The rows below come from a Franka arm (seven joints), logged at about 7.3 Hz.
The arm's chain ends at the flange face. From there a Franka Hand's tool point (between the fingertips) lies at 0.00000 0.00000 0.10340 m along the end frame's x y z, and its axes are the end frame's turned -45 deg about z.
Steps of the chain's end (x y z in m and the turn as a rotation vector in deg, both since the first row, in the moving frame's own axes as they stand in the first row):
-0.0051, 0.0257, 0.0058, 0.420, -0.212, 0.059
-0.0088, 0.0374, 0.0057, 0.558, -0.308, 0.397
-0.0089, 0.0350, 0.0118, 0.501, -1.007, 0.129
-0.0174, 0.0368, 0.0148, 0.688, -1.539, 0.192
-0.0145, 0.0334, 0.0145, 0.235, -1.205, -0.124
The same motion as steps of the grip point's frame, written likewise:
-0.0215, 0.0138, 0.0058, 0.447, 0.147, 0.059
-0.0323, 0.0191, 0.0057, 0.612, 0.177, 0.397
-0.0317, 0.0165, 0.0118, 1.066, -0.358, 0.129
-0.0394, 0.0109, 0.0148, 1.575, -0.602, 0.192
-0.0351, 0.0115, 0.0145, 1.018, -0.686, -0.124

